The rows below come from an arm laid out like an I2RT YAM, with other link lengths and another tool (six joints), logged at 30 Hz.
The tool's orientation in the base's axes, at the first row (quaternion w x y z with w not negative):
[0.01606 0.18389 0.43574 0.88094]
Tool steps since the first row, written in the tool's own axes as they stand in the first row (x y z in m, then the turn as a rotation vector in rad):
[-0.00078 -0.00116 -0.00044 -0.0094 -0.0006 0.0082]
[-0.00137 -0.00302 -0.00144 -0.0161 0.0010 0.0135]
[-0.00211 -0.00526 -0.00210 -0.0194 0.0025 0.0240]
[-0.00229 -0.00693 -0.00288 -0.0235 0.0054 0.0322]
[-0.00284 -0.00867 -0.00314 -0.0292 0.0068 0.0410]
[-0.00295 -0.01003 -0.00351 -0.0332 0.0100 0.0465]
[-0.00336 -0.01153 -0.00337 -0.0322 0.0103 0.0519]
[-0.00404 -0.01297 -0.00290 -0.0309 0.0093 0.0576]
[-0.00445 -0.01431 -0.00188 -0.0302 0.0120 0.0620]
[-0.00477 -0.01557 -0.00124 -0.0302 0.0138 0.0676]
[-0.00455 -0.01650 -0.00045 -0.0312 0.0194 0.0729]
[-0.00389 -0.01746 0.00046 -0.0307 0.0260 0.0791]
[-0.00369 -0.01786 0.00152 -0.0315 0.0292 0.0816]
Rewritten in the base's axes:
[0.00043 0.00024 -0.00138 0.0115 0.0048 0.0012]
[0.00039 0.00052 -0.00356 0.0197 0.0066 0.0032]
[0.00056 0.00126 -0.00588 0.0265 0.0131 0.0092]
[0.00025 0.00167 -0.00766 0.0335 0.0168 0.0147]
[0.00044 0.00245 -0.00932 0.0420 0.0215 0.0189]
[0.00024 0.00299 -0.01061 0.0480 0.0230 0.0231]
[0.00047 0.00394 -0.01182 0.0489 0.0271 0.0267]
[0.00107 0.00507 -0.01289 0.0495 0.0323 0.0294]
[0.00162 0.00660 -0.01349 0.0507 0.0341 0.0342]
[0.00197 0.00781 -0.01421 0.0528 0.0373 0.0387]
[0.00191 0.00903 -0.01442 0.0563 0.0376 0.0456]
[0.00148 0.01044 -0.01446 0.0588 0.0384 0.0543]
[0.00160 0.01153 -0.01412 0.0608 0.0381 0.0579]

